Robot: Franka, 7 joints.
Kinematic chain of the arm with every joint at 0, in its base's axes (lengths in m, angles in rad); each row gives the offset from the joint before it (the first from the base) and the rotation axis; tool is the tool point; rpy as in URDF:
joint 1: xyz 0 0 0.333 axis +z
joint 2: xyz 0 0 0 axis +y
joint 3: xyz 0 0 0.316 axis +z
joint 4: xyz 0.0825 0 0 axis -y
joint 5: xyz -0.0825 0 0.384 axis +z
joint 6: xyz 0 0 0 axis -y
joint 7: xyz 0.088 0 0 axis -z
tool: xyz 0 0 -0.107 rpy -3.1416 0 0
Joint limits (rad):
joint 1: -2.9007..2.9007
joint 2: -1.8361..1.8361
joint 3: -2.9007..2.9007
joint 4: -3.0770..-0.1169
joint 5: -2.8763..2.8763
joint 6: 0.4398..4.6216
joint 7: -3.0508..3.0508
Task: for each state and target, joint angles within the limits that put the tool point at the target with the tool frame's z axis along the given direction. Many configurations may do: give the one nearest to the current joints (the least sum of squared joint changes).
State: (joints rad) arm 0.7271 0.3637 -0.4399 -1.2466 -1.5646 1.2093 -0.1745
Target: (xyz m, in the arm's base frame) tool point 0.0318 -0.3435 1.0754 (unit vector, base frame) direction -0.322 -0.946 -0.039
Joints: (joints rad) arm 0.4795 -0.4627 -0.7517 -0.8299 -1.7975 1.7562 -0.1745
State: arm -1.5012 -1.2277 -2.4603 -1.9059 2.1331 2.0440 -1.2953
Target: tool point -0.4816 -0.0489 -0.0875 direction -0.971 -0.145 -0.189
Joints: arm -1.0677 -1.6400 -2.3501 -1.9680 2.4378 2.1825 -1.2953
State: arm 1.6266 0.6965 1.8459 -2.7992 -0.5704 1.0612 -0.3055
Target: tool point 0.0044 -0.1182 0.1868 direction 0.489 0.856 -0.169
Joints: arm 2.4918 0.9655 1.3170 -3.0428 -0.4699 1.4731 -0.3055
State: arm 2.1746 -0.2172 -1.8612 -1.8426 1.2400 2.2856 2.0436
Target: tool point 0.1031 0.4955 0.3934 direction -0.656 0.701 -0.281
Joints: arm 2.5910 -0.3165 -1.2128 -2.3579 1.5300 2.4295 2.0436
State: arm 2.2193 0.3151 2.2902 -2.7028 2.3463 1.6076 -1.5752
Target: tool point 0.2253 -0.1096 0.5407 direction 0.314 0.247 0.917
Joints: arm 2.7873 1.0648 2.7998 -3.0653 2.4509 1.3645 -1.5752
